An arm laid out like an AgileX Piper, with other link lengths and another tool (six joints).
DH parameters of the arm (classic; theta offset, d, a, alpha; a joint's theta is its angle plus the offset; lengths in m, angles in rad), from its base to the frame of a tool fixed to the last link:
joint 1: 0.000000 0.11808 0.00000 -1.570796
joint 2: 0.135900 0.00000 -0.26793 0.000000
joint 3: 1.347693 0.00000 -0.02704 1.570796
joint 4: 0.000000 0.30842 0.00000 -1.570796
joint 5: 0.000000 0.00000 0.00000 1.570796
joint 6: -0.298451 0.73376 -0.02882 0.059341
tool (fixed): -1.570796 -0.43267 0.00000 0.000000
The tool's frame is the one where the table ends.
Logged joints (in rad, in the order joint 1, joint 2, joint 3, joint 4, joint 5, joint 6), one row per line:
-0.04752, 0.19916, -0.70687, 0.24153, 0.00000, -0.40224
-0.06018, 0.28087, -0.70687, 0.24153, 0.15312, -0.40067
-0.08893, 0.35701, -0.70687, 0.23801, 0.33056, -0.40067
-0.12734, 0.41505, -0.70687, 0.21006, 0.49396, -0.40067
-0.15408, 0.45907, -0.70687, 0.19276, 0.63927, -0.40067
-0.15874, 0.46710, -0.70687, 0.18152, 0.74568, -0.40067
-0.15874, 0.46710, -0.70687, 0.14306, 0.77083, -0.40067
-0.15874, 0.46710, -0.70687, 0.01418, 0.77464, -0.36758
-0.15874, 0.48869, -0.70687, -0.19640, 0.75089, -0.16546
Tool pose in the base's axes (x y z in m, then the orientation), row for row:
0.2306, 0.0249, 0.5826, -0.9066, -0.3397, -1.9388
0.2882, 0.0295, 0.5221, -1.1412, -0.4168, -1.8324
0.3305, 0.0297, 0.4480, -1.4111, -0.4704, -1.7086
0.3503, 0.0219, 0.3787, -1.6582, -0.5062, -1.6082
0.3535, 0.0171, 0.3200, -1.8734, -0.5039, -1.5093
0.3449, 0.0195, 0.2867, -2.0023, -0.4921, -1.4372
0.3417, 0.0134, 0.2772, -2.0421, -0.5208, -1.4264
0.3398, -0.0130, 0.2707, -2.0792, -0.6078, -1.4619
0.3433, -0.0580, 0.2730, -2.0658, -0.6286, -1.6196
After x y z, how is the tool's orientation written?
As angles about the fixed x, y, z axes (roll, pitch, yaw), in radians.
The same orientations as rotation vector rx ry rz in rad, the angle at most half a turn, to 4 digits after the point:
-0.9177, 0.6703, -1.9184
-1.1566, 0.7877, -1.8138
-1.4043, 0.9202, -1.6852
-1.6212, 1.0424, -1.5741
-1.7948, 1.1443, -1.4458
-1.9008, 1.1893, -1.3519
-1.9481, 1.1980, -1.3597
-2.0085, 1.2279, -1.4486
-1.9545, 1.3902, -1.5451

